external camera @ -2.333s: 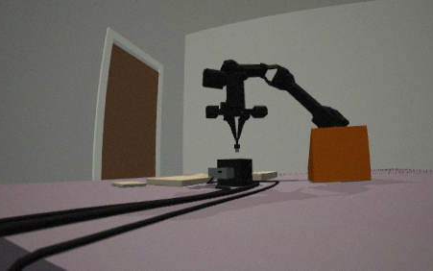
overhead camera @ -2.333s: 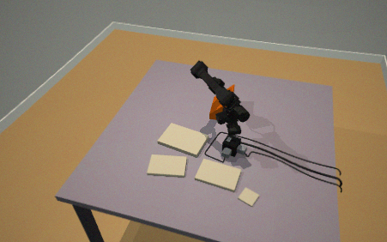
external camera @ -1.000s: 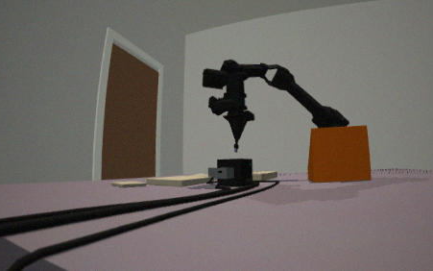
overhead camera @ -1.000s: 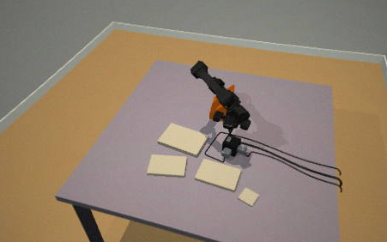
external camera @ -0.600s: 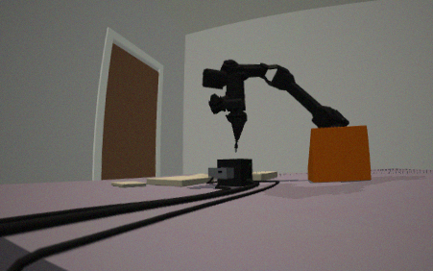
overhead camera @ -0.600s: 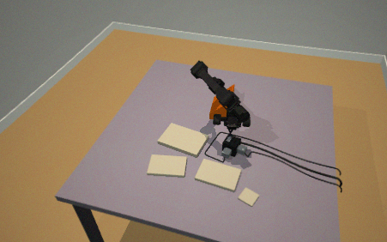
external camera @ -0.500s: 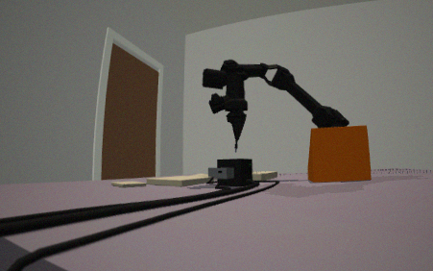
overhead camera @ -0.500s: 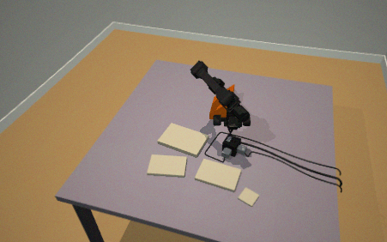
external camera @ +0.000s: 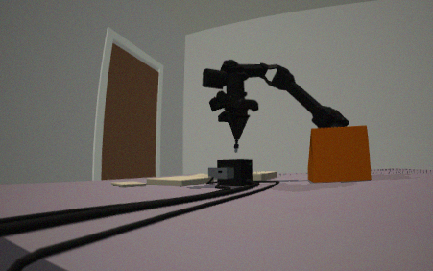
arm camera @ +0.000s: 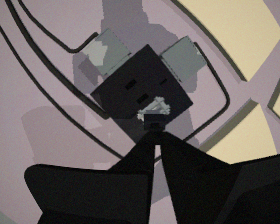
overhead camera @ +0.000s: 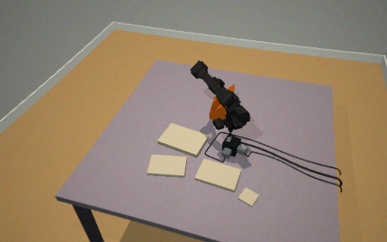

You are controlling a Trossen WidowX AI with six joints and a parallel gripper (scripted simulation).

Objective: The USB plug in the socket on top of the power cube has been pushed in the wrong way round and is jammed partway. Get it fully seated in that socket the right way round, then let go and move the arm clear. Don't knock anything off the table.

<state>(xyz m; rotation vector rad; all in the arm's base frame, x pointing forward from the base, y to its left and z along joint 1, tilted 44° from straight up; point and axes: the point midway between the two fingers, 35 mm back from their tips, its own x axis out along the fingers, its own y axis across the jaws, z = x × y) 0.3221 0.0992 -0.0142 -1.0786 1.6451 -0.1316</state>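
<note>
Right now my gripper tip is 20 mm above the USB plug. The rest, counted from my gripper tip: cream tile (290 mm ahead, 140 mm to the left, 130 mm below).
</note>
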